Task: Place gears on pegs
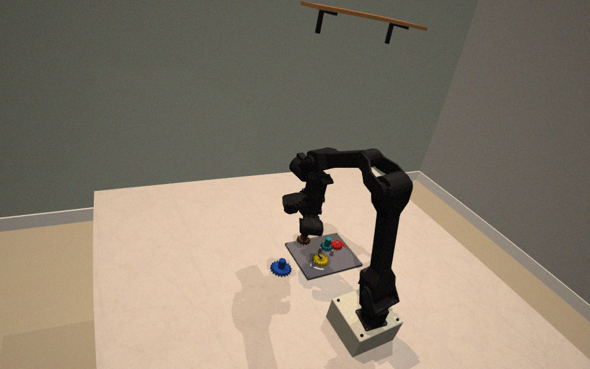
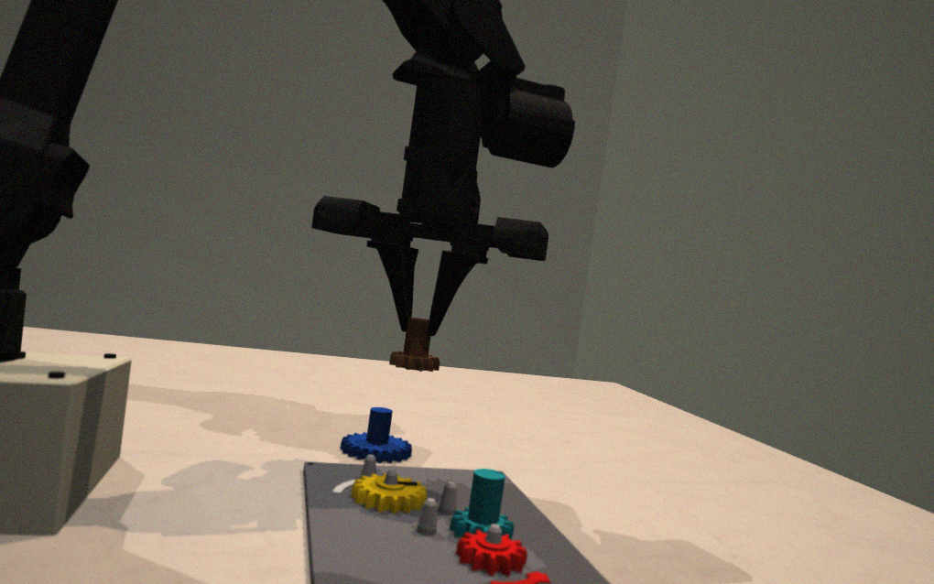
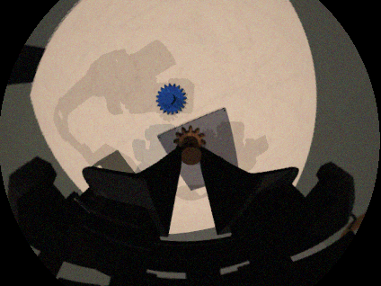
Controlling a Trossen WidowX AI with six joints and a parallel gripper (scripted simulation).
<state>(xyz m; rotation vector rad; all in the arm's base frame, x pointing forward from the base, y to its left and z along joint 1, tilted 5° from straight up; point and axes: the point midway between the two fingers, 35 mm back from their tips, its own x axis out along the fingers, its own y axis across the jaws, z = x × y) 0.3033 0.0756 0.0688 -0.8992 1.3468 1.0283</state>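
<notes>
Right now the teal gear is 12 cm to the right of my gripper tip, 10 cm below it and 5 cm ahead of it. From my gripper tip the other things lie so: yellow gear 10 cm below, 7 cm to the right, 1 cm behind; brown gear 1 cm below; blue gear 10 cm below, 6 cm to the left, 2 cm behind.
</notes>
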